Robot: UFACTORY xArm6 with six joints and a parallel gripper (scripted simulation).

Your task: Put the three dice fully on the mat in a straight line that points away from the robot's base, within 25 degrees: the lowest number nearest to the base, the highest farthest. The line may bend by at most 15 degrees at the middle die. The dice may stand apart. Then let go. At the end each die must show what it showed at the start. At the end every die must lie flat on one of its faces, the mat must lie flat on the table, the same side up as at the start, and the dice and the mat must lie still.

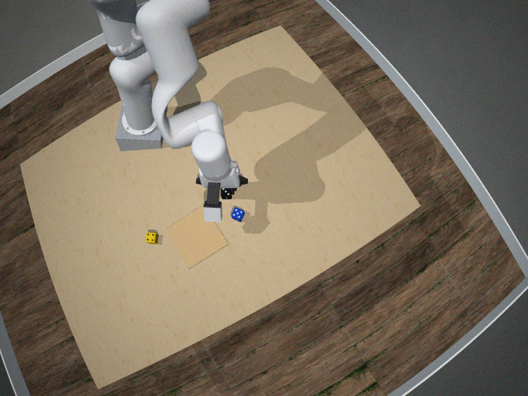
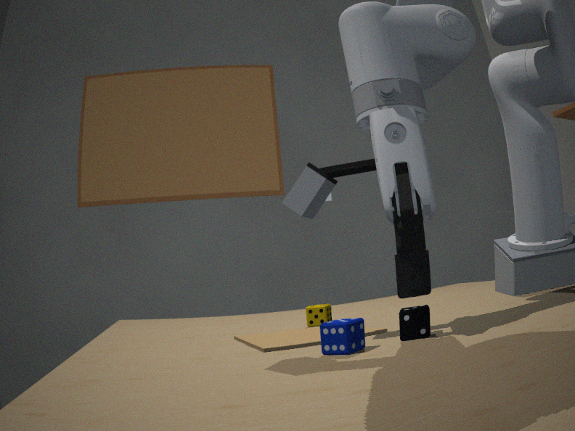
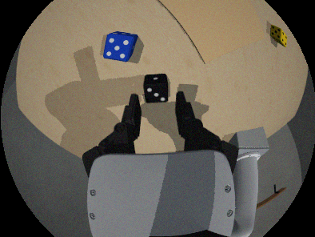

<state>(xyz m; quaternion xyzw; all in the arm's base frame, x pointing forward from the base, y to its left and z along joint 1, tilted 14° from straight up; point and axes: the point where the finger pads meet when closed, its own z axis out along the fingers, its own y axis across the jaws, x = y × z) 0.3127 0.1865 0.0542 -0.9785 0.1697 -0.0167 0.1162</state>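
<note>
My gripper is now 50 mm above the black die. Also, from my hand: thin tan mat 100 mm ahead, 120 mm to the right, 60 mm below; then blue die 80 mm ahead, 10 mm to the left, 50 mm below; then yellow die 60 mm ahead, 260 mm to the right, 50 mm below.
</note>
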